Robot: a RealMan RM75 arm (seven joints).
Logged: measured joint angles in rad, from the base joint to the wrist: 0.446 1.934 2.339 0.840 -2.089 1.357 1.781; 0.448 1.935 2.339 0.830 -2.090 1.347 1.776; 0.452 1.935 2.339 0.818 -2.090 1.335 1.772; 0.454 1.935 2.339 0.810 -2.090 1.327 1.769; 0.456 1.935 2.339 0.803 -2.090 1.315 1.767; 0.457 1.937 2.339 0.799 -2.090 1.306 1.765; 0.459 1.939 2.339 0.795 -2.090 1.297 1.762; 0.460 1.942 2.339 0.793 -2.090 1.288 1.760; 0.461 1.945 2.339 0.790 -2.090 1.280 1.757
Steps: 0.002 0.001 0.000 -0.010 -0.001 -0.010 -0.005; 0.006 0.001 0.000 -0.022 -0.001 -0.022 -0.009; 0.008 0.001 0.000 -0.030 -0.001 -0.030 -0.012; 0.010 0.001 0.000 -0.037 -0.001 -0.042 -0.014; 0.011 0.003 0.000 -0.041 -0.001 -0.051 -0.016; 0.013 0.005 0.000 -0.045 -0.001 -0.060 -0.019; 0.014 0.008 0.000 -0.047 -0.001 -0.069 -0.021; 0.015 0.011 0.000 -0.050 -0.001 -0.077 -0.024
